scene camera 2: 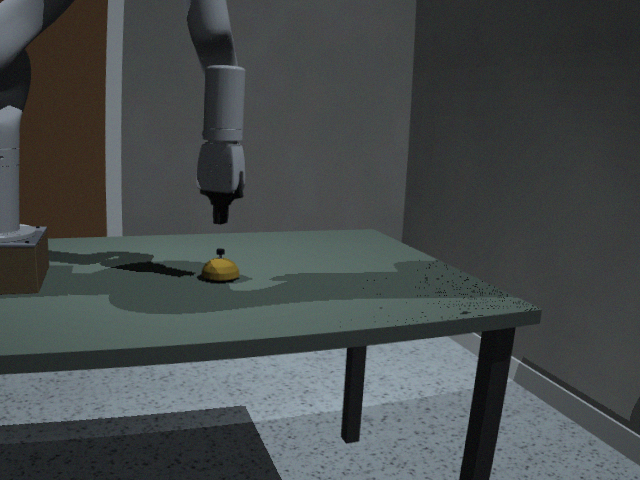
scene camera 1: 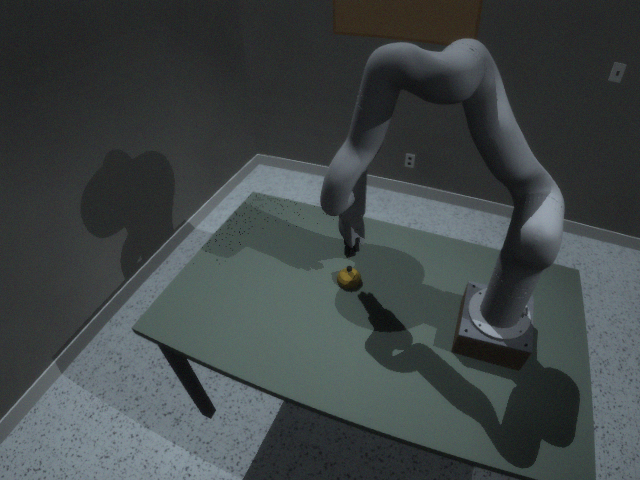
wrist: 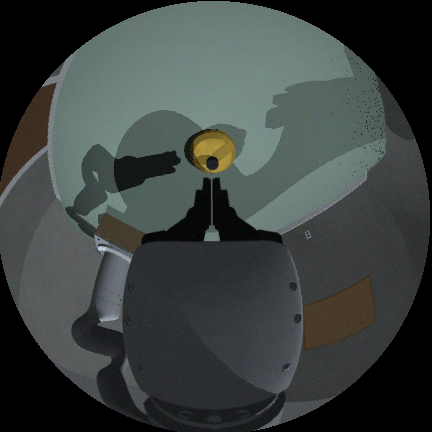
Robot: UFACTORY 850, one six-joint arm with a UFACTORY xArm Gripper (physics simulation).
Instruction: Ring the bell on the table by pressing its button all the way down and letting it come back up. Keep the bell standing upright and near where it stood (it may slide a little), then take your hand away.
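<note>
A yellow dome bell stands upright on the green table. Its dark button stands up above the dome, with a short stem visible below it in the second scene view. My gripper is shut with nothing between its fingertips. It points down and hangs above the bell, with a visible gap between the fingertips and the button in the second scene view.
The arm's base block stands on the table, to the right of the bell in the first scene view. Shadows of the arm fall across the table around the bell. Walls stand beyond the table.
</note>
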